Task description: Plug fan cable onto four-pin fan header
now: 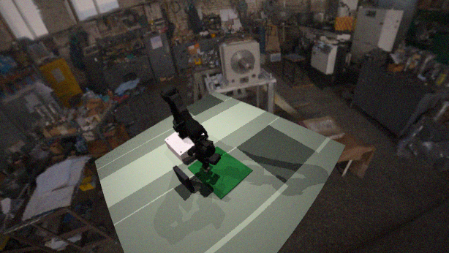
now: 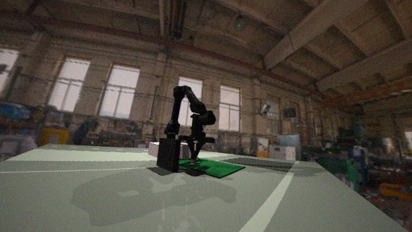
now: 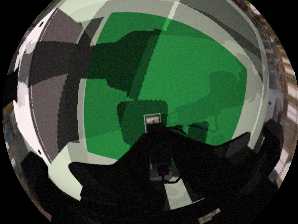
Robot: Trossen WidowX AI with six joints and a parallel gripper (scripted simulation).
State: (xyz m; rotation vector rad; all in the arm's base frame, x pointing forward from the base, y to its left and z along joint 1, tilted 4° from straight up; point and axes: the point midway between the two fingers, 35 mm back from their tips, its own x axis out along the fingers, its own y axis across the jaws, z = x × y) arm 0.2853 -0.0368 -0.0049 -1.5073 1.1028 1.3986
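Now: the dark plug 1 cm to the right of my gripper tip and 1 cm above it. From my gripper tip the other things lie so: green board: 5 cm below, 5 cm ahead, 4 cm to the left; then black fan: 15 cm to the right, 2 cm above.
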